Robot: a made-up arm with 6 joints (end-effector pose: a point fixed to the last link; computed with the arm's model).
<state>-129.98 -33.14 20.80 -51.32 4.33 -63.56</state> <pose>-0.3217 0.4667 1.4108 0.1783 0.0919 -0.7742 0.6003</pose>
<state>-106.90 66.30 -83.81 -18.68 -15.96 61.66</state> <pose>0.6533 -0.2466 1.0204 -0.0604 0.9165 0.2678 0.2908</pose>
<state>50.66 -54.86 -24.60 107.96 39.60 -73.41</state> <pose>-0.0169 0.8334 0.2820 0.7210 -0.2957 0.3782 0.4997</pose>
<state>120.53 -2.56 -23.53 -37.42 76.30 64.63</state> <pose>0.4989 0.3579 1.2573 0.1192 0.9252 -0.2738 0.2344</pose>
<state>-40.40 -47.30 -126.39 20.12 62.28 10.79</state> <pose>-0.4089 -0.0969 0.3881 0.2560 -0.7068 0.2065 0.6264</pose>
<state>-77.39 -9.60 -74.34 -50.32 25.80 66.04</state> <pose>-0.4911 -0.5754 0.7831 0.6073 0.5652 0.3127 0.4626</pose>
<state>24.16 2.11 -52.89 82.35 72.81 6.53</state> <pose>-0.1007 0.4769 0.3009 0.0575 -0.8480 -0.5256 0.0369</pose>
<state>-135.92 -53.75 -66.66 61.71 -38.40 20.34</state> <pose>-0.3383 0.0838 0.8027 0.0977 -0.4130 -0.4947 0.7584</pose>
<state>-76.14 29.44 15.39 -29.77 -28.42 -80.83</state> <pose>-0.5030 0.2443 1.3471 -0.2018 0.2021 -0.5526 0.7829</pose>
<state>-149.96 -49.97 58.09 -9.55 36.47 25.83</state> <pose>-0.2929 0.4344 1.5335 0.6166 0.0671 -0.7073 0.3391</pose>
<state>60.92 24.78 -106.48 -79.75 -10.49 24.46</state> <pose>-0.6614 0.6456 0.1539 0.6363 -0.2213 -0.0237 0.7386</pose>
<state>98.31 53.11 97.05 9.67 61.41 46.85</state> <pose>-0.6921 0.4140 0.9535 -0.5523 -0.0921 0.1318 0.8180</pose>
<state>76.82 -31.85 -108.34 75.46 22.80 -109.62</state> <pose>-0.5303 0.8394 0.4526 0.7680 -0.0199 -0.0442 0.6386</pose>
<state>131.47 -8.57 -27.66 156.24 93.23 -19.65</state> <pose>0.7115 0.6697 0.7126 0.4587 -0.1689 0.8165 0.3072</pose>
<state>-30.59 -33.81 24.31 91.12 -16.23 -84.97</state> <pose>-0.4891 0.7577 0.5173 -0.7121 0.2388 -0.6572 0.0628</pose>
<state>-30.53 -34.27 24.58 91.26 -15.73 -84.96</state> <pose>-0.4847 0.7593 0.5156 -0.7110 0.2396 -0.6585 0.0594</pose>
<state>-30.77 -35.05 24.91 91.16 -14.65 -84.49</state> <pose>-0.4754 0.7560 0.5099 -0.7063 0.2360 -0.6654 0.0517</pose>
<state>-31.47 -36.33 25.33 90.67 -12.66 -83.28</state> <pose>-0.4580 0.7446 0.4986 -0.6955 0.2253 -0.6813 0.0368</pose>
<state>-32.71 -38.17 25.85 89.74 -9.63 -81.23</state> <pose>-0.4314 0.7227 0.4824 -0.6770 0.2057 -0.7065 0.0142</pose>
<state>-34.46 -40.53 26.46 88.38 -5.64 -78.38</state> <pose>-0.3958 0.6898 0.4647 0.6498 -0.1768 0.7391 0.0152</pose>
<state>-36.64 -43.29 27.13 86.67 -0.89 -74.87</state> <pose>-0.3531 0.6468 0.4500 0.6137 -0.1388 0.7757 0.0492</pose>
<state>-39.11 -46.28 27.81 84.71 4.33 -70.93</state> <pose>-0.3063 0.5967 0.4426 0.5697 -0.0933 0.8121 0.0849</pose>
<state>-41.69 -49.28 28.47 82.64 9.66 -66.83</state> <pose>-0.2594 0.5449 0.4450 0.5206 -0.0434 0.8444 0.1188</pose>
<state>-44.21 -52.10 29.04 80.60 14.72 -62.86</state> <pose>-0.2162 0.4965 0.4563 0.4701 0.0073 0.8700 0.1483</pose>
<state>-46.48 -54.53 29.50 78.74 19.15 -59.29</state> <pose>-0.1798 0.4561 0.4736 0.4227 0.0540 0.8883 0.1715</pose>
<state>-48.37 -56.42 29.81 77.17 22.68 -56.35</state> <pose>-0.1520 0.4259 0.4922 0.3825 0.0933 0.8999 0.1877</pose>
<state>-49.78 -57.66 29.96 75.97 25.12 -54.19</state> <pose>-0.1333 0.4061 0.5082 0.3525 0.1224 0.9066 0.1971</pose>
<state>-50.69 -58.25 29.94 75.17 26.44 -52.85</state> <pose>-0.1232 0.3952 0.5189 0.3339 0.1404 0.9102 0.2006</pose>
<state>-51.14 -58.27 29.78 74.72 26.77 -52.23</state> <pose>-0.1200 0.3914 0.5241 0.3257 0.1484 0.9122 0.1996</pose>
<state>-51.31 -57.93 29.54 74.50 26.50 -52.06</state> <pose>-0.1211 0.3916 0.5257 0.3240 0.1502 0.9133 0.1958</pose>
